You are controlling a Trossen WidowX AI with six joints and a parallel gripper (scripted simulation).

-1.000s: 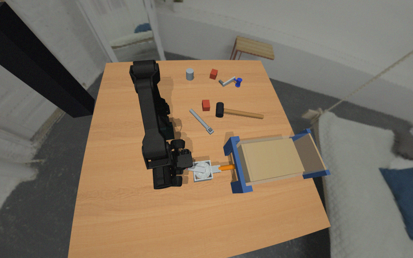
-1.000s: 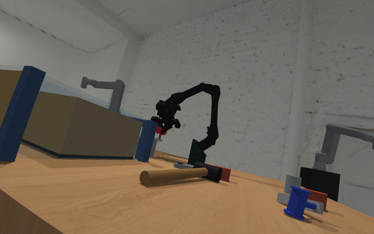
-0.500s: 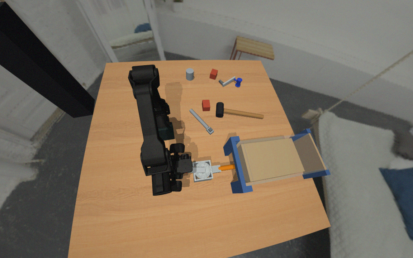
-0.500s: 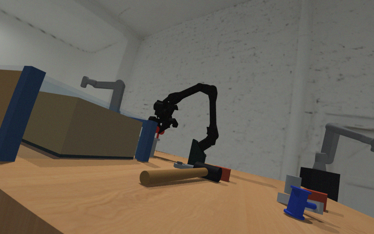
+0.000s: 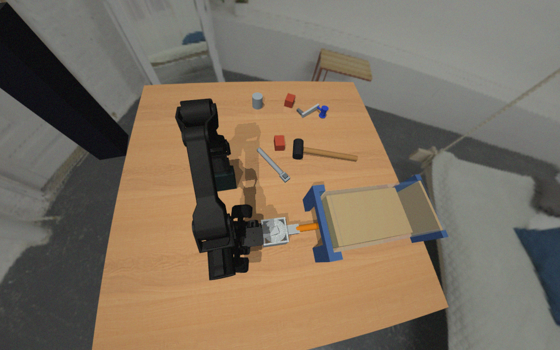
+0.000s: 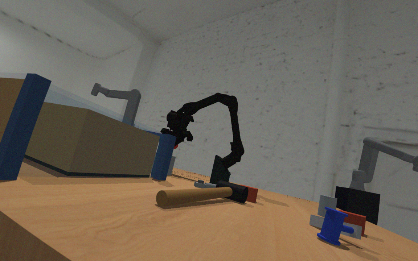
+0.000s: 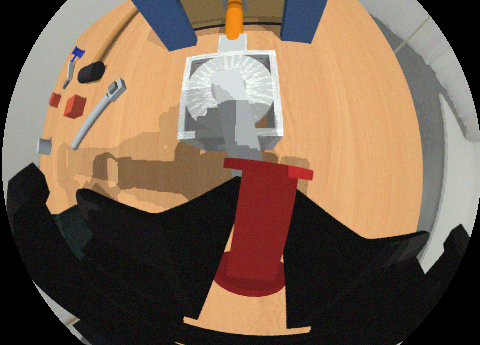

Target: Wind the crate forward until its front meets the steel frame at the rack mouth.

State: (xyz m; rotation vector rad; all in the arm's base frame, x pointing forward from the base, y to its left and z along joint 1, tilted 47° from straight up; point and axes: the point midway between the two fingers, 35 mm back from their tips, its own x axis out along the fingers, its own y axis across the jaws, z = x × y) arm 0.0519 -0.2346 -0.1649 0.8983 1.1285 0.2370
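My gripper tip is now 20 mm short of the red-knobbed winch handle, 20 mm above it and 10 mm to the right of it. The rest, counted from my gripper tip: winch: 100 mm below, 70 mm ahead, 10 mm to the left; red knob: 20 mm behind; blue steel frame: 240 mm ahead, 20 mm below.
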